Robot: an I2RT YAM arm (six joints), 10 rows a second.
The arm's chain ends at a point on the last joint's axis. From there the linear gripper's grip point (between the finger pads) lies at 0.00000 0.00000 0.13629 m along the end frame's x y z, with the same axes.
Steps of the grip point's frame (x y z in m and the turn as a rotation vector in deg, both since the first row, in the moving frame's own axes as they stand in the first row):
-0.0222, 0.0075, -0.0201, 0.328, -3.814, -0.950
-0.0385, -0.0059, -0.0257, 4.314, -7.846, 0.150
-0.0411, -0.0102, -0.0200, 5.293, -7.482, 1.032
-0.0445, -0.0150, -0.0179, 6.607, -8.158, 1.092
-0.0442, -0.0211, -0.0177, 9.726, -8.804, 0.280
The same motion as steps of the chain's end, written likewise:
-0.0131, 0.0082, -0.0198, 0.328, -3.814, -0.950
-0.0199, 0.0043, -0.0240, 4.314, -7.846, 0.150
-0.0235, 0.0025, -0.0183, 5.293, -7.482, 1.032
-0.0254, 0.0008, -0.0156, 6.607, -8.158, 1.092
-0.0235, 0.0019, -0.0141, 9.726, -8.804, 0.280

